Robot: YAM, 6 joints.
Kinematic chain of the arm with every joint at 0, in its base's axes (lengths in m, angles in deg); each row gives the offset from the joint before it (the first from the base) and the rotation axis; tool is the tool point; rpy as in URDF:
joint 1: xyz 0 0 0.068 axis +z
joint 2: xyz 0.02 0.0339 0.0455 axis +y
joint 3: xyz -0.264 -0.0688 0 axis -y
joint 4: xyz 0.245 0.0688 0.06 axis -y
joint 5: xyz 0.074 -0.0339 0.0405 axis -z
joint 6: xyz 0.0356 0 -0.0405 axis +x
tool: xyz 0 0 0 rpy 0 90 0
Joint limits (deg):
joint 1: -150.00..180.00
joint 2: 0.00..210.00
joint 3: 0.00..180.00
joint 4: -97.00..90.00
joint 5: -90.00..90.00
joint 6: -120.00..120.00
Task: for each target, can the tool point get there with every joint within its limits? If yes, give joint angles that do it. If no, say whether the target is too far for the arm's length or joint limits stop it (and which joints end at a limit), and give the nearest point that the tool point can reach.
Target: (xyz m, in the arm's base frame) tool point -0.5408 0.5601 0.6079
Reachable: no: too far | nearest point -0.3781 0.3916 0.4552 | short by 0.280 m
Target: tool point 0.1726 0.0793 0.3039
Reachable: yes | joints 21.83 64.63 63.20 -68.95 -15.34 82.65
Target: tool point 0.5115 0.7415 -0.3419
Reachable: no: too far | nearest point 0.3270 0.4741 -0.1739 | short by 0.366 m
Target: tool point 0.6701 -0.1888 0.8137
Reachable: no: too far | nearest point 0.4377 -0.1233 0.5637 | short by 0.348 m
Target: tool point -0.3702 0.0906 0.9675
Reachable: no: too far | nearest point -0.2562 0.0627 0.6899 | short by 0.301 m
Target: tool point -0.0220 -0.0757 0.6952
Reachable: yes | joints -96.76 72.97 132.09 -3.72 21.25 17.89
